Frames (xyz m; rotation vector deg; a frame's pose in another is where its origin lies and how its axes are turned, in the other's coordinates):
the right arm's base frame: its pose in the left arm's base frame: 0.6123 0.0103 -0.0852 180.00 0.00 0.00
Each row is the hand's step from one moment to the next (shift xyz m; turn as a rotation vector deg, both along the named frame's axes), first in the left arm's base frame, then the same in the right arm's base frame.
Working: the left arm's base frame: its pose in the right arm's base frame: -0.6123 0.0103 -0.0852 180.00 0.00 0.00

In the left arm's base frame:
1: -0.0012 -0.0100 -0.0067 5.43 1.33 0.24
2: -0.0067 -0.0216 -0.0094 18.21 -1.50 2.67
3: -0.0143 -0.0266 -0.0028 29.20 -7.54 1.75
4: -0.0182 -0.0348 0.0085 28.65 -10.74 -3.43
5: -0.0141 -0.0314 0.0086 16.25 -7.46 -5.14
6: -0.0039 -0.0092 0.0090 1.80 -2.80 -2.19
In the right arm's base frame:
1: -0.0012 0.0100 0.0067 5.43 -1.33 -0.24
2: -0.0067 0.0216 0.0094 18.21 1.50 -2.67
3: -0.0143 0.0266 0.0028 29.20 7.54 -1.75
4: -0.0182 0.0348 -0.0085 28.65 10.74 3.43
5: -0.0141 0.0314 -0.0086 16.25 7.46 5.14
6: -0.0039 0.0092 -0.0090 1.80 2.80 2.19

